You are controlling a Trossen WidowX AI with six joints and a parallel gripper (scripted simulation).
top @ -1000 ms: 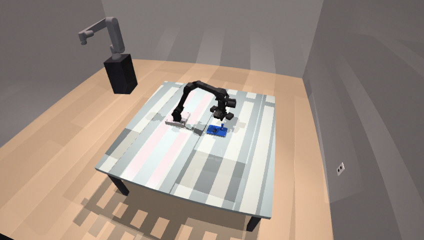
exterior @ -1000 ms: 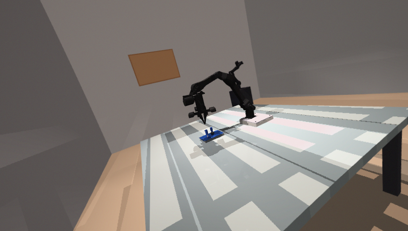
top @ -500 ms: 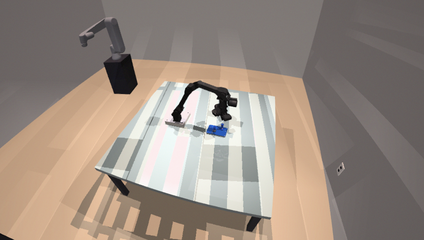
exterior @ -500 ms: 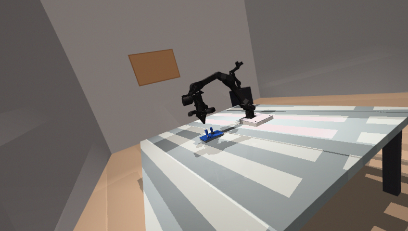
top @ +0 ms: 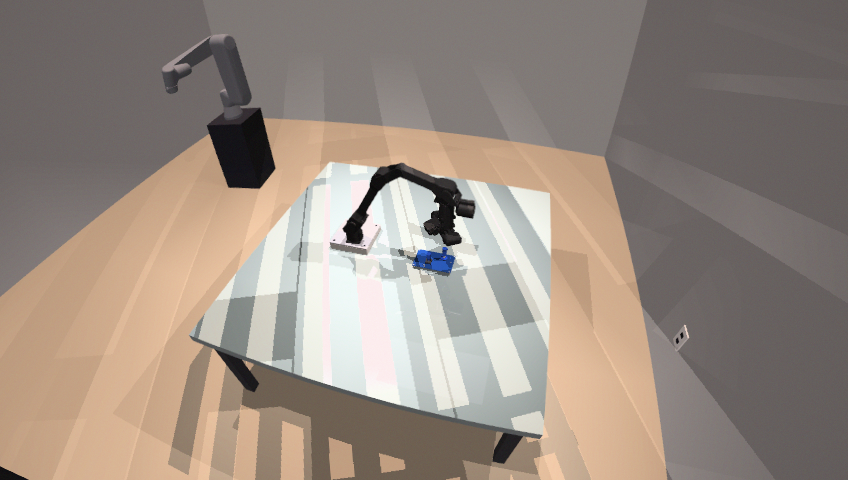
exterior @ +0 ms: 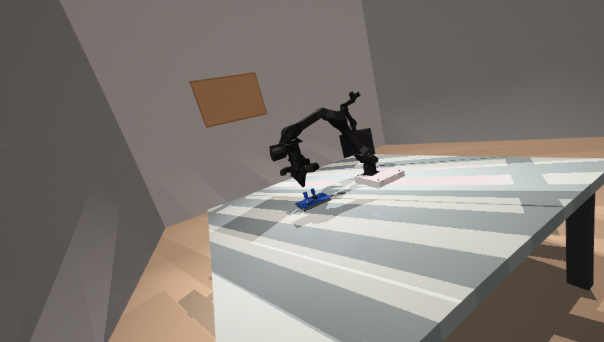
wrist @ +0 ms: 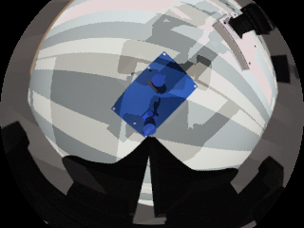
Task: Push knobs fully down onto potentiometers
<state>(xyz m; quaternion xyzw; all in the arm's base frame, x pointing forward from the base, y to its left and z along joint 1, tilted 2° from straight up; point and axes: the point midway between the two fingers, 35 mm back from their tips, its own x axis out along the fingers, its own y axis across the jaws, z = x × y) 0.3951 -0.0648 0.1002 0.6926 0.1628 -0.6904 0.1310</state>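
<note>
Now: the blue knob 40 mm below my gripper tip.
</note>
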